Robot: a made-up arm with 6 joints. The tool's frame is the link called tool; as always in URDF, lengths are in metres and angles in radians. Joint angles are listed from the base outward.
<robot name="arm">
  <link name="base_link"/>
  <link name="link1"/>
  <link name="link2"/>
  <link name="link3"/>
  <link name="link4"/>
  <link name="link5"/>
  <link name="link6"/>
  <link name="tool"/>
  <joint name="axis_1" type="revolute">
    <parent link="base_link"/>
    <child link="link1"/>
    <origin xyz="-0.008 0.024 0.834" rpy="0 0 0"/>
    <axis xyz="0 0 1"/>
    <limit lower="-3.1" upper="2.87"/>
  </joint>
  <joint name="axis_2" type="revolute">
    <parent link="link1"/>
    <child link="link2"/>
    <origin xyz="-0.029 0.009 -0.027" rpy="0 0 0"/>
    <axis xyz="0 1 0"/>
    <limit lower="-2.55" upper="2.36"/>
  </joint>
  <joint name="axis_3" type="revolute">
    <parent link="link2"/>
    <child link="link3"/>
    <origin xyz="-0.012 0.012 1.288" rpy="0 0 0"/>
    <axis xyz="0 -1 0"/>
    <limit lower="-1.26" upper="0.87"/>
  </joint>
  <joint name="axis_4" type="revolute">
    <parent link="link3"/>
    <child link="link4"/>
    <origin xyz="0.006 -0.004 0.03" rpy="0 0 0"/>
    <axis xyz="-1 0 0"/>
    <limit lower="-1.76" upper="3"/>
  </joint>
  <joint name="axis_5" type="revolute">
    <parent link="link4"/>
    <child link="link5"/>
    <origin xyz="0.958 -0.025 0.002" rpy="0 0 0"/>
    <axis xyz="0 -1 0"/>
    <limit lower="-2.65" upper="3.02"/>
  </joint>
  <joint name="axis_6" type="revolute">
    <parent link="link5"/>
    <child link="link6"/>
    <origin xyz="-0.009 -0.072 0.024" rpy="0 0 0"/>
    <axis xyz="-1 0 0"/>
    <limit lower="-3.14" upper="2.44"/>
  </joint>
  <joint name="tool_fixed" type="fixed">
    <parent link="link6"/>
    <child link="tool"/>
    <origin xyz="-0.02 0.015 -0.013" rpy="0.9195 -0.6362 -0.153"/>
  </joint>
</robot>
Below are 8 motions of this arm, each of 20 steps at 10 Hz.
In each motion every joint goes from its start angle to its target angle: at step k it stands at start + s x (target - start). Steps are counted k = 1, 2, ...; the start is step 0. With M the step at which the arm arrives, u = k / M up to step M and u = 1 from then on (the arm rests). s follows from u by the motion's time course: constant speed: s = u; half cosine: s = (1 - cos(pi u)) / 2; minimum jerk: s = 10 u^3 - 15 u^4 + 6 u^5.
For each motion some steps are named. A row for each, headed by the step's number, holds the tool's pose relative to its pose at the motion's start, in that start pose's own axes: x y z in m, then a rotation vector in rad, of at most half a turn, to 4 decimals.
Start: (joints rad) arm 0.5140 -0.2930 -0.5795 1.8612 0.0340 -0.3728
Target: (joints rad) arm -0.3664 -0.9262 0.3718 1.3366 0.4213 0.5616
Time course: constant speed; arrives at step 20
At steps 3, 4, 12, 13, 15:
3: -0.1289 -0.0760 0.1609 -0.1866 -0.0880 -0.1331
4: -0.1770 -0.0875 0.2185 -0.2572 -0.1109 -0.1764
12: -0.5286 0.1127 0.7110 -0.9505 -0.1604 -0.4834
13: -0.5549 0.1740 0.7705 -1.0507 -0.1486 -0.5144
15: -0.5868 0.3173 0.8827 -1.2579 -0.1128 -0.5694

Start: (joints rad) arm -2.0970 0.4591 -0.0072 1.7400 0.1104 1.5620
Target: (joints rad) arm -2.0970 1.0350 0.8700 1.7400 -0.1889 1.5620
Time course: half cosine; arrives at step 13
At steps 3, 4, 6, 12, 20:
3: 0.0475 -0.0443 -0.0676 0.0186 0.0544 -0.0045
4: 0.0834 -0.0736 -0.1130 0.0327 0.0932 -0.0083
6: 0.1784 -0.1367 -0.2139 0.0698 0.1883 -0.0193
12: 0.4330 -0.2310 -0.3832 0.1744 0.4128 -0.0564
20: 0.4400 -0.2323 -0.3861 0.1775 0.4186 -0.0576

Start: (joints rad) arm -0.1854 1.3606 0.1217 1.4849 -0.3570 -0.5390
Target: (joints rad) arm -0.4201 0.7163 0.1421 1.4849 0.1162 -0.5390
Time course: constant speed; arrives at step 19
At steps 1, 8, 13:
1: -0.0302 -0.0249 0.0516 0.0148 -0.0405 0.0086
8: -0.2970 -0.1967 0.3751 0.0856 -0.3271 0.0692
13: -0.5401 -0.3055 0.5602 0.0993 -0.5313 0.1122

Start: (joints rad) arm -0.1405 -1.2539 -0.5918 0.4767 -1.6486 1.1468
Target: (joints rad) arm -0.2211 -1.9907 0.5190 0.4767 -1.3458 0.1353
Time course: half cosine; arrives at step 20
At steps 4, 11, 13, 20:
4: -0.1403 0.0368 -0.0609 0.0584 -0.2288 -0.1055
11: -0.6556 0.3718 -0.7288 0.3710 -1.4500 -0.4097
13: -0.6938 0.5087 -1.0248 0.4526 -1.8428 -0.4062
20: -0.5624 0.7602 -1.6020 0.5416 -2.5644 -0.2348

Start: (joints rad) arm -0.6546 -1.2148 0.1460 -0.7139 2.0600 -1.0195
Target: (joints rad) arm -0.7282 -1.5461 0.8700 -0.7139 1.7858 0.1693
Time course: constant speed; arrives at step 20
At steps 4, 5, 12, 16, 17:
4: 0.0562 -0.0836 -0.2100 -0.0419 0.0053 0.1531
5: 0.0730 -0.0988 -0.2654 -0.0536 0.0035 0.1900
12: 0.2198 -0.1334 -0.6724 -0.1482 -0.0405 0.4284
16: 0.3228 -0.0928 -0.9080 -0.2119 -0.0870 0.5466
17: 0.3503 -0.0756 -0.9658 -0.2288 -0.1007 0.5739

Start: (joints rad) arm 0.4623 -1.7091 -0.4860 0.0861 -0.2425 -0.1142
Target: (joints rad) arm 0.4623 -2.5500 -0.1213 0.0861 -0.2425 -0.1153
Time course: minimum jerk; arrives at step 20
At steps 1, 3, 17, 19, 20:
1: -0.0008 0.0007 0.0008 0.0002 -0.0009 0.0010
3: -0.0189 0.0170 0.0193 0.0051 -0.0211 0.0236
17: -1.1401 0.2609 0.4771 0.1855 -0.7731 0.8632
19: -1.1779 0.2547 0.4796 0.1903 -0.7933 0.8858
20: -1.1796 0.2544 0.4797 0.1906 -0.7942 0.8868

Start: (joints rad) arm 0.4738 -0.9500 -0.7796 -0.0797 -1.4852 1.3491
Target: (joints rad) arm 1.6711 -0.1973 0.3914 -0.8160 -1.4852 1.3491
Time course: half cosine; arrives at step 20
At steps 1, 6, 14, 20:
1: -0.0036 -0.0010 0.0069 -0.0050 -0.0022 0.0079
6: -0.0904 -0.0212 0.2384 -0.1560 -0.0642 0.2804
14: -0.0724 0.2048 0.8640 -0.4599 -0.1088 1.2105
20: -0.0274 0.4068 0.9881 -0.5097 -0.0648 1.5672

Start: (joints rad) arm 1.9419 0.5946 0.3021 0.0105 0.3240 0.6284
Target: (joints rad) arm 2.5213 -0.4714 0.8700 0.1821 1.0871 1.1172
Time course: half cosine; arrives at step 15
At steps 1, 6, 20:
1: 0.0104 0.0146 0.0207 -0.0084 -0.0207 0.0168
6: 0.1145 0.4498 0.7295 -0.2506 -0.7141 0.4202
20: -0.8265 0.6343 2.0315 -0.5953 -2.2588 0.2920

